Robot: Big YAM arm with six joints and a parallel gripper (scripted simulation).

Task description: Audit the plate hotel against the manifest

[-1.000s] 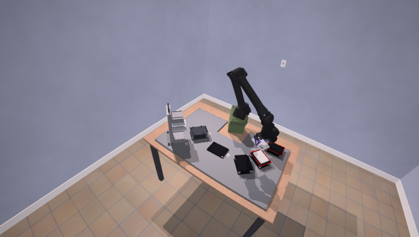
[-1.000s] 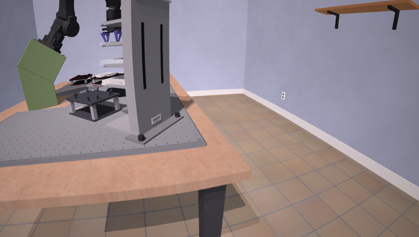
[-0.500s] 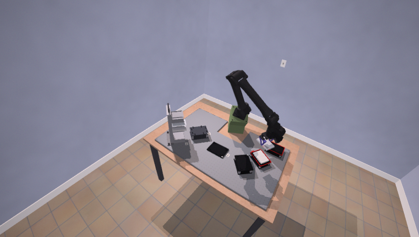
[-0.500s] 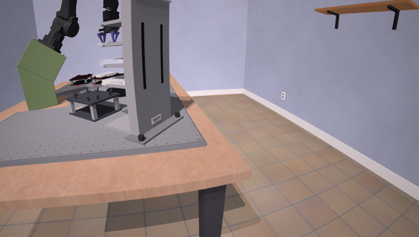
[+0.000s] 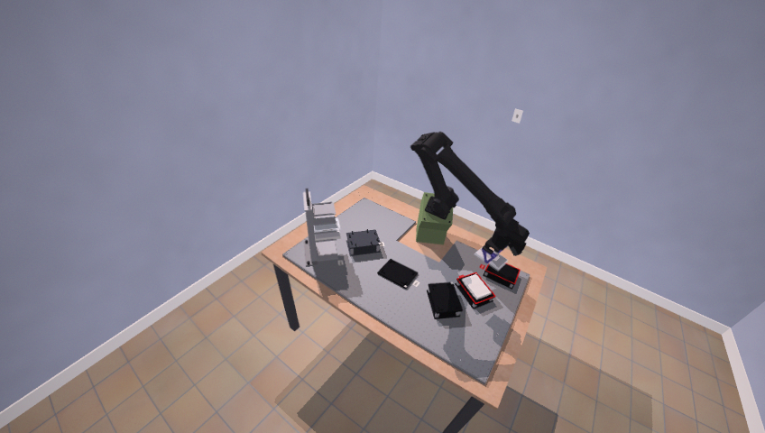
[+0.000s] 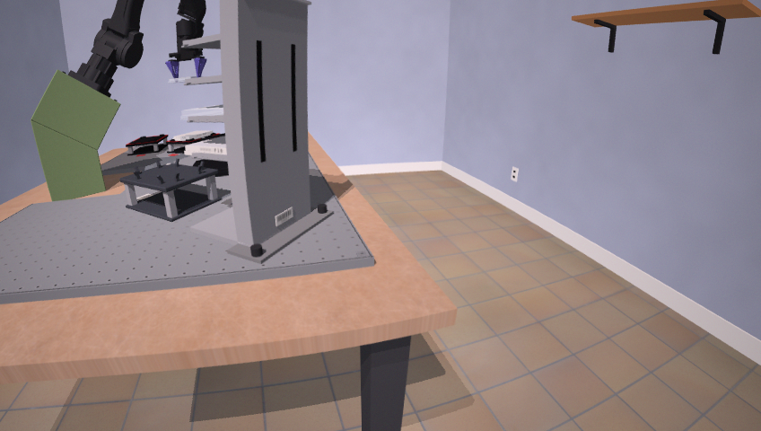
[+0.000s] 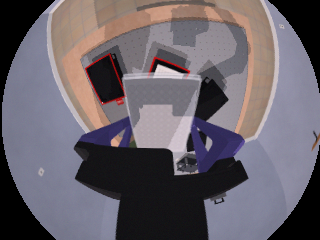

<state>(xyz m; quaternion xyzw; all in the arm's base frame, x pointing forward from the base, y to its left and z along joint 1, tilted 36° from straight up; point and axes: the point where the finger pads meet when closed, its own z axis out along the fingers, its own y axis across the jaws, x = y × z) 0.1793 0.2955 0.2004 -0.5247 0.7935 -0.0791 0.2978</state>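
Now: the red-rimmed nest 180 mm behind my hand, 90 mm to the left of it and 210 mm below it. The rest, counted from my hand: grey plate hotel H1 (190 mm ahead, 830 mm to the right, 80 mm below); then H1 deck label (180 mm ahead, 670 mm to the right, 250 mm below); then N6 deck label (100 mm ahead, 280 mm to the right, 250 mm below).
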